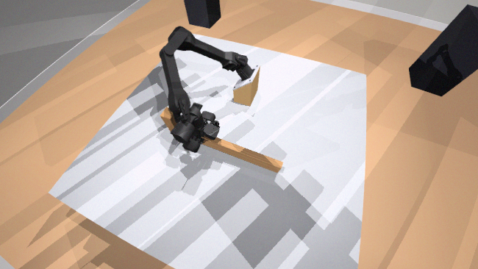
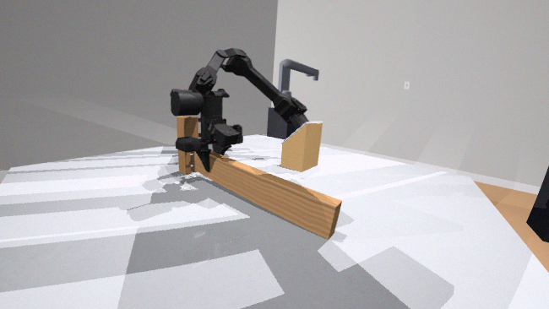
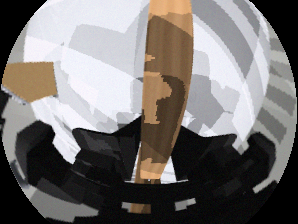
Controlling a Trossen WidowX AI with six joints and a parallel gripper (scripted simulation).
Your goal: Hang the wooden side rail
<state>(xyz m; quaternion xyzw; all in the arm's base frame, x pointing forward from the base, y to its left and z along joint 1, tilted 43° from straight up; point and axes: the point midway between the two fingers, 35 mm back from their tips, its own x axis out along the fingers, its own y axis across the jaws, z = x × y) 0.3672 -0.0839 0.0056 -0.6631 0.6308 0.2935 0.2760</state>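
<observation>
My gripper tip is now 10 mm short of the upright headboard post, 130 mm to the left of it and 40 mm below it.
</observation>
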